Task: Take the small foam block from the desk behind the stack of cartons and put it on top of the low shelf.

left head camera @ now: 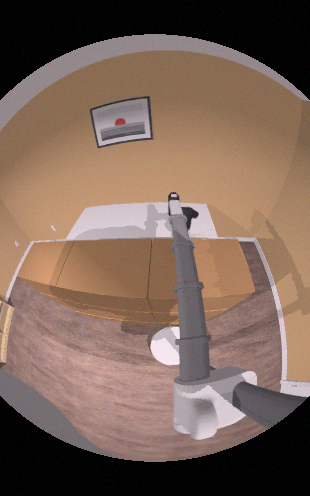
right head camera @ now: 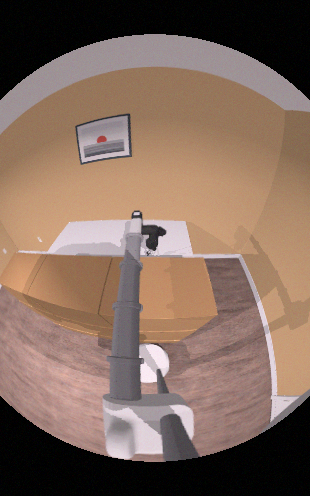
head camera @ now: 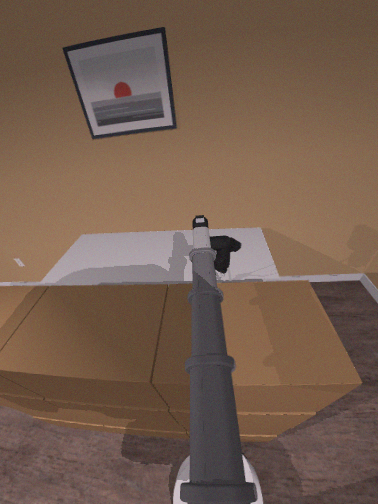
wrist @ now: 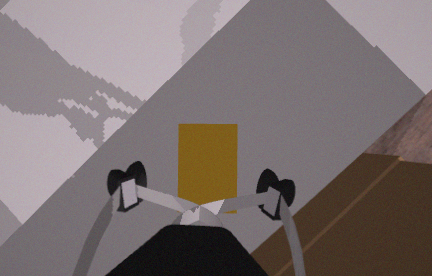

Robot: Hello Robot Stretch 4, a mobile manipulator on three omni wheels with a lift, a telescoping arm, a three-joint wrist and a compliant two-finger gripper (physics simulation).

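Seen in the pictures: gripper, fingertip midpoint: (wrist: 202, 181); robot's base, origin of the base link: (left head camera: 171, 344) (right head camera: 147, 361).
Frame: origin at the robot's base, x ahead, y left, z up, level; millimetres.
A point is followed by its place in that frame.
Observation:
The small foam block (wrist: 207, 160) {x 752, y -102, z 737 mm}, a yellow rectangle, lies on the white desk (head camera: 125, 250) {x 1201, y 565, z 692 mm} (left head camera: 115, 215) {x 1210, y 548, z 692 mm} (right head camera: 85, 232) {x 1205, y 662, z 692 mm} (wrist: 45, 45) {x 997, y -62, z 692 mm}, in a grey shadow band. My gripper (wrist: 202, 181) {x 742, y -87, z 759 mm} (right head camera: 150, 253) is open above the block, which shows between and beyond the fingers in the wrist view; its near end is partly covered by the gripper. The block does not show in the head views. The stack of cartons (head camera: 260, 325) {x 361, y -137, z 1052 mm} (left head camera: 110, 265) {x 377, y 297, z 1052 mm} (right head camera: 165, 285) {x 359, y -126, z 1052 mm} (wrist: 360, 215) {x 505, y -192, z 553 mm} stands in front of the desk, under my extended arm. I cannot identify the low shelf with certainty.
Part of a light wooden piece of furniture (left head camera: 5, 332) {x -548, y 2869, z 35 mm} shows at the left edge of the left head view. A framed picture (head camera: 127, 107) {x 1454, y 371, z 1541 mm} (left head camera: 122, 132) {x 1453, y 367, z 1505 mm} (right head camera: 104, 150) {x 1453, y 356, z 1496 mm} hangs on the wall behind the desk. Wood floor (head camera: 345, 320) {x 947, y -1182, z -28 mm} shows right of the cartons.

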